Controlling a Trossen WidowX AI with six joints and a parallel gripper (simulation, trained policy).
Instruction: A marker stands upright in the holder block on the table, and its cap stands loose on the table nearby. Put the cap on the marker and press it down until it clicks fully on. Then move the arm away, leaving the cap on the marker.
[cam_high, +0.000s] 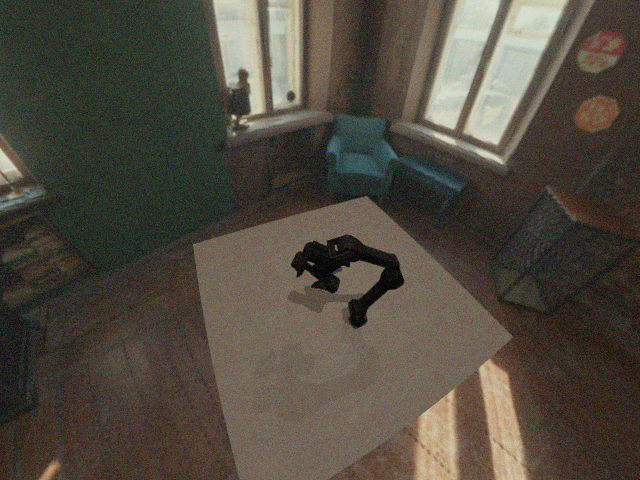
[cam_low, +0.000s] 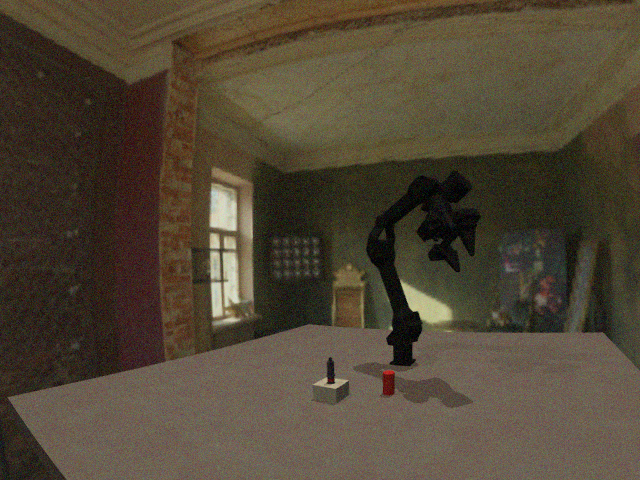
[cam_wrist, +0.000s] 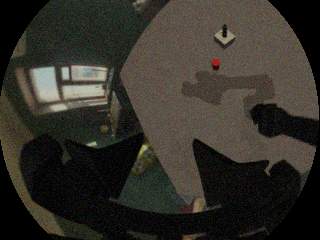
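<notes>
My gripper tip is 27 cm above the red cap, 16 cm to the left of it and 12 cm short of it. Round my gripper tip: holder block (27 cm to the right, 27 cm below, 20 cm ahead).
</notes>
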